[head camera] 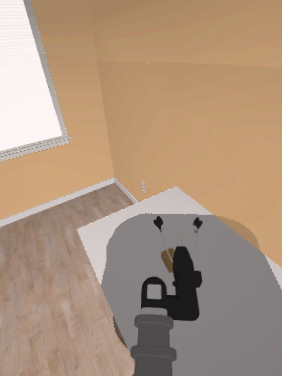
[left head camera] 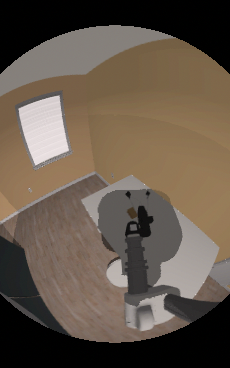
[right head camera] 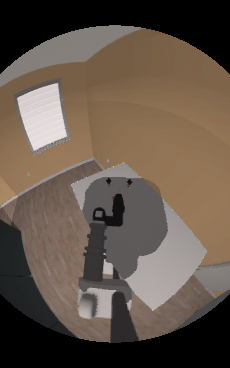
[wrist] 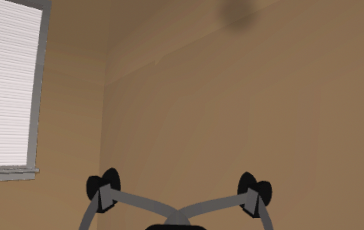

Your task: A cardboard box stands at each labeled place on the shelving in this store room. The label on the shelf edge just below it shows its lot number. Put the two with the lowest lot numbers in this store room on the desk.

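Places are measured from the robot's base along level axes (x ahead, y left, z up), in centimetres.
Pixels of known places: gripper, fingertip midpoint: (head camera: 177, 217) (left head camera: 137, 190) (right head camera: 118, 178) (wrist: 179, 185); robot's base, origin of the base link: (left head camera: 122, 271) (right head camera: 107, 258).
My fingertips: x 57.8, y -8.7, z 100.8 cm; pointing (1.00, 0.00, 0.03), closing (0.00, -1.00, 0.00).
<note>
Ahead of a thing's pixels: the offset from my fingertips to its top centre. "spot": to the spot under its first point. Level surfaces: height alone.
A small brown cardboard box {dx -0.8, dy +0.6, dz -26.5 cm} (head camera: 165, 260) (left head camera: 131, 213) lies on the white desk {dz -31.4 cm} (head camera: 94, 241) (left head camera: 199, 250) (right head camera: 175, 270), inside a large grey shadow. The arm and a finger partly cover it in the head camera view. My gripper (head camera: 178, 223) (left head camera: 138, 193) (right head camera: 119, 182) (wrist: 179, 185) is open, with nothing between its fingertips. It hangs above the desk, apart from the box. The box does not show in the wrist view and is mostly hidden behind the wrist in the right head camera view. The shelving and its labels do not show.
Tan walls (head camera: 200, 125) (wrist: 225, 115) meet in a corner beyond the desk. A window (head camera: 22, 75) (left head camera: 44, 129) (right head camera: 42, 116) is at the left. Wood floor {dz -103.4 cm} (head camera: 45, 290) runs along the desk's left side. A dark object {spot: dx -96.1, dy +159.1, dz -61.5 cm} (left head camera: 12, 270) (right head camera: 10, 250) stands at the far left.
</note>
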